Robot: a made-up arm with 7 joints.
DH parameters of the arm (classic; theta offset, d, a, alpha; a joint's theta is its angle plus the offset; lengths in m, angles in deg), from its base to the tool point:
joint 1: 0 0.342 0 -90
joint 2: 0 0 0 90
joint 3: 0 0.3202 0.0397 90
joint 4: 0 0 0.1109 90
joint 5: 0 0.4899 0 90
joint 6: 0 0 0.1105 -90
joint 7: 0 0.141 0 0
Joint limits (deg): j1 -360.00..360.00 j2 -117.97..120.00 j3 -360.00..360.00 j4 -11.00..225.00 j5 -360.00..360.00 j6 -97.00..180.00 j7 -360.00..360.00
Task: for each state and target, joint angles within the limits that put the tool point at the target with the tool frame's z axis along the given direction. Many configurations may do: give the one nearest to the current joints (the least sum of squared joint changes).
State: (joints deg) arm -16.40 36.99 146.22 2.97 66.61 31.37 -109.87
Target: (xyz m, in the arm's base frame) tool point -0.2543 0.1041 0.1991 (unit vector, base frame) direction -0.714 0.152 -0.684
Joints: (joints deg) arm 8.53 61.87 175.06 -11.00 105.31 -16.83 -109.87
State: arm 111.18 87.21 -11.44 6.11 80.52 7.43 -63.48
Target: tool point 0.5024 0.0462 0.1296 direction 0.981 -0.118 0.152
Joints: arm 104.52 120.00 -49.62 38.84 59.67 -40.39 -63.48
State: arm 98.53 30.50 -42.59 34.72 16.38 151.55 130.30
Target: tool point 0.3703 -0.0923 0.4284 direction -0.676 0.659 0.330
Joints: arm 53.61 28.91 -84.14 62.55 22.56 172.58 130.30
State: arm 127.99 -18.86 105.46 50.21 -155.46 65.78 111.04
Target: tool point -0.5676 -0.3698 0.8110 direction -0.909 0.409 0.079
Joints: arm 129.58 17.31 104.72 89.96 -110.47 77.62 111.04
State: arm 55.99 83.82 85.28 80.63 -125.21 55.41 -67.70
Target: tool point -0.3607 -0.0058 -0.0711 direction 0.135 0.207 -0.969
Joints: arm 82.01 82.73 52.15 33.76 -120.15 77.95 -67.70
